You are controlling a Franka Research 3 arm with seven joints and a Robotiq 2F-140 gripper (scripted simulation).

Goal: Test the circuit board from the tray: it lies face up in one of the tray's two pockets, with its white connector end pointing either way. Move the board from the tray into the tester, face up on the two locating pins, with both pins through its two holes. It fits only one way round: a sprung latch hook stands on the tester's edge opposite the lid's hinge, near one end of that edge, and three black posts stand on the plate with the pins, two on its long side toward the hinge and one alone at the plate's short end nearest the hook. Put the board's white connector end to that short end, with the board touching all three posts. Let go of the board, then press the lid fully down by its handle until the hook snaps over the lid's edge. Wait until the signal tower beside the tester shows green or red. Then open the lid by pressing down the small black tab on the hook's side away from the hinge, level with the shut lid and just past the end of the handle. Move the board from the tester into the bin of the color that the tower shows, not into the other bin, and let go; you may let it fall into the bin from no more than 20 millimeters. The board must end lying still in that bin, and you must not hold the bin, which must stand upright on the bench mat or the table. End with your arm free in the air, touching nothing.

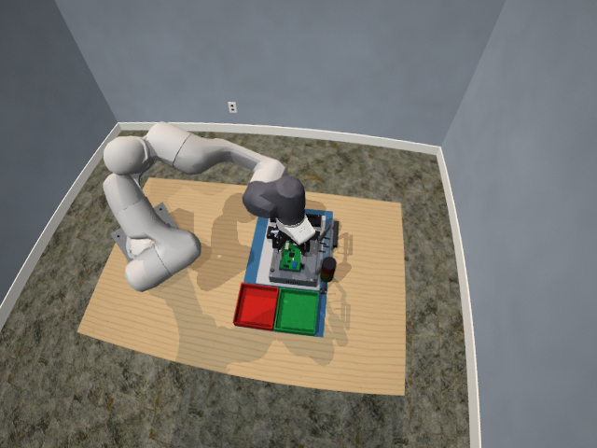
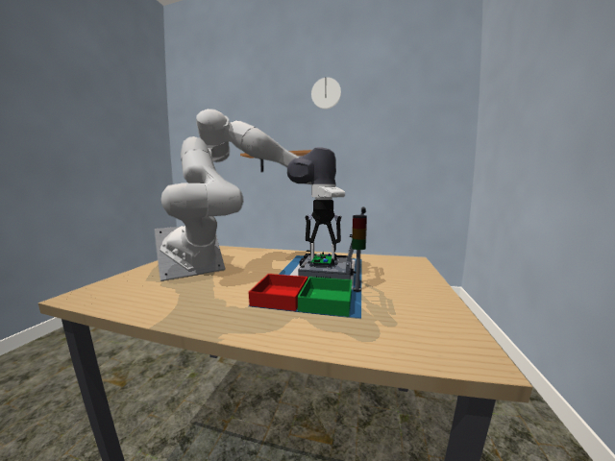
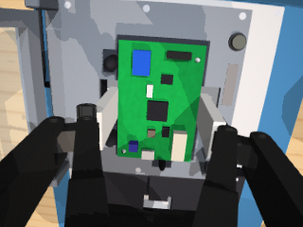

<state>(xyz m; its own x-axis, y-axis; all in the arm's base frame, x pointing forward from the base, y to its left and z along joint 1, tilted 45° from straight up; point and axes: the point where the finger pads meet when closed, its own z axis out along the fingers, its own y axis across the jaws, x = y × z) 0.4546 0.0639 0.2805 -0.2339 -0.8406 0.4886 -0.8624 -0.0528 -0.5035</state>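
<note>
My gripper is now 2 cm above the green circuit board. Also, from my hand: tester plate 3 cm below, 1 cm to the left, 1 cm ahead; clear lid 12 cm ahead, 8 cm above, 3 cm to the right; green bin 20 cm to the right, 9 cm below, 1 cm behind.
</note>
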